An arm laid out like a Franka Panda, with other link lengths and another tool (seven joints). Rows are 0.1 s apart.
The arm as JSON. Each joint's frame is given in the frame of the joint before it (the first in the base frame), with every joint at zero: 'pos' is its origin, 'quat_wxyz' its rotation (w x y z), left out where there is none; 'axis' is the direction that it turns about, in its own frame. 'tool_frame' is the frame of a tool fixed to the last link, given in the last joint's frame.
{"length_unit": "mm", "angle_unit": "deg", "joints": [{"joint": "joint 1", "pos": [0.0, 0.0, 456.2], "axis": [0.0, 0.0, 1.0]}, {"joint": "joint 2", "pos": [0.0, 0.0, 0.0], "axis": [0.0, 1.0, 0.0]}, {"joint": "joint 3", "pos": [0.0, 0.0, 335.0], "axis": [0.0, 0.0, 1.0]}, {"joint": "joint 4", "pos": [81.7, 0.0, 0.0], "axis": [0.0, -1.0, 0.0]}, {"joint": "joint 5", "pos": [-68.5, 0.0, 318.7], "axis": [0.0, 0.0, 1.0]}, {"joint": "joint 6", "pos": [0.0, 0.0, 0.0], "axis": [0.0, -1.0, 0.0]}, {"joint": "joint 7", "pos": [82.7, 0.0, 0.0], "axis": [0.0, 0.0, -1.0]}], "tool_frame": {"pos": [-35.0, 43.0, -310.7], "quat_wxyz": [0.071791, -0.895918, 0.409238, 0.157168]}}
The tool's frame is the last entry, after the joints.
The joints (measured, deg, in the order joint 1, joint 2, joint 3, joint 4, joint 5, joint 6, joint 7), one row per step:
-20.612 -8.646 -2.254 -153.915 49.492 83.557 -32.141
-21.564 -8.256 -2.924 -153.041 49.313 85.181 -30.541
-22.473 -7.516 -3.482 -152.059 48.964 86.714 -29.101
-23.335 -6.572 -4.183 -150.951 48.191 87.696 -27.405
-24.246 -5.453 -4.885 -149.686 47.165 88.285 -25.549
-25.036 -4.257 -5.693 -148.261 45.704 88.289 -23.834
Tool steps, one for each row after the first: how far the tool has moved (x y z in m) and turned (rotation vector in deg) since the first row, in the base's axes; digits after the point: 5 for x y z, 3 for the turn. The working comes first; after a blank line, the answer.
Tool pose at each row, in the base's axes (x y z in m, rotation vector in deg; the steps are taken from these numbers as rounded here):
0.19794 0.18656 0.47444 -82.166 48.998 77.874
0.21307 0.17684 0.46777 -81.742 52.448 75.796
0.22693 0.16631 0.46040 -81.281 55.701 74.109
0.23808 0.15465 0.45404 -80.505 58.929 73.242
0.24761 0.14214 0.44830 -79.515 62.121 72.888
0.25361 0.12929 0.44376 -78.691 64.833 73.165

0.01513 -0.00972 -0.00667 -1.935 0.497 -2.644
0.02899 -0.02025 -0.01404 -3.757 1.183 -4.955
0.04014 -0.03191 -0.02040 -5.359 2.486 -6.872
0.04967 -0.04442 -0.02614 -6.807 4.171 -8.531
0.05567 -0.05727 -0.03068 -8.037 5.962 -9.530

